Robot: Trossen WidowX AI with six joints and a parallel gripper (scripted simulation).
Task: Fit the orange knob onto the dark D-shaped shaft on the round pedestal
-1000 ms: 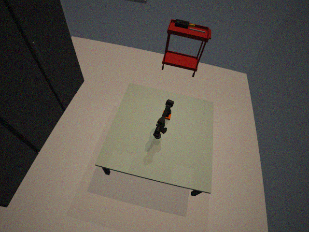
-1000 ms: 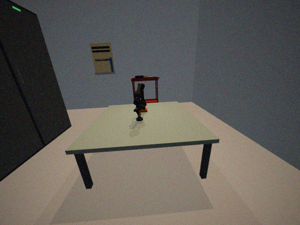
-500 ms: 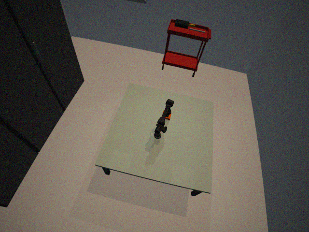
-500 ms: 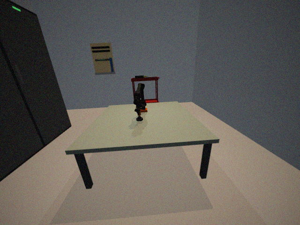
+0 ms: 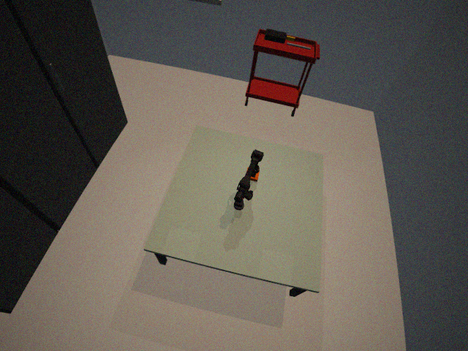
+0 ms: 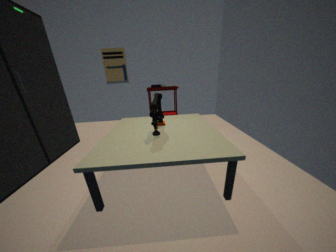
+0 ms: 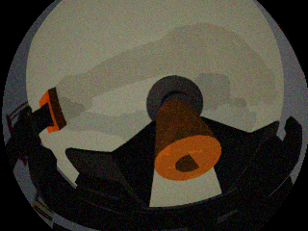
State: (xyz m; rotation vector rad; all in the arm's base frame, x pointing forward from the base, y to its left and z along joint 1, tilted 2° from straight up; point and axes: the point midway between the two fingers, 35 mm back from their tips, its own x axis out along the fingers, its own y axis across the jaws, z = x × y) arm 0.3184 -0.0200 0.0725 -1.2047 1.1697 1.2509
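My gripper tip is 40 mm above the round pedestal and 10 mm short of it. Round my gripper tip: orange knob 20 mm above.
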